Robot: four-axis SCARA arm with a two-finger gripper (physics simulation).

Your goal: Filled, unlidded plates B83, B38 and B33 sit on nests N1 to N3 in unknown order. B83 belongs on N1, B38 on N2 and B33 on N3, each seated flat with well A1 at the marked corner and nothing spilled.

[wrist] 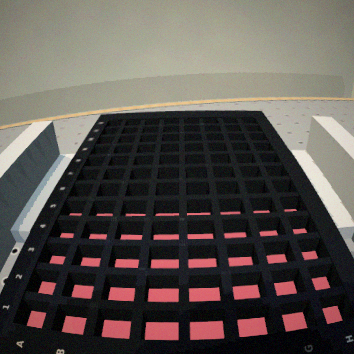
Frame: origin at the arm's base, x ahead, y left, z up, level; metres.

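Seen in the pictures: gripper, fingertip midpoint: (181,138).
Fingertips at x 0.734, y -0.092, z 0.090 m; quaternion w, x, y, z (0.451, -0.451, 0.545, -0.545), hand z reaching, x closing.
Note:
A point is followed by its place in that frame.
A black well plate (182,218) @[x 0.693, y -0.084, z 0.087 m] with pink liquid showing in its nearer rows fills the middle of the wrist view. Row letters A, B, G and H are at its near edge, and column numbers run up its left side, with well A1 at the near left corner. No plate name such as B83, B38 or B33 is readable. My gripper (181,138) @[x 0.734, y -0.092, z 0.090 m] is shut on this plate, with one pale finger along each long side. The plate looks level in the gripper. What lies directly under it is hidden, and the nests N1 to N3 cannot be made out.
A light grey perforated deck (80,131) @[x 0.942, y -0.014, z 0.013 m] shows behind and beside the plate. It ends at a thin orange-yellow edge line (210,101) @[x 1.043, y -0.193, z -0.001 m]. Beyond it is a plain grey-green wall (175,40).

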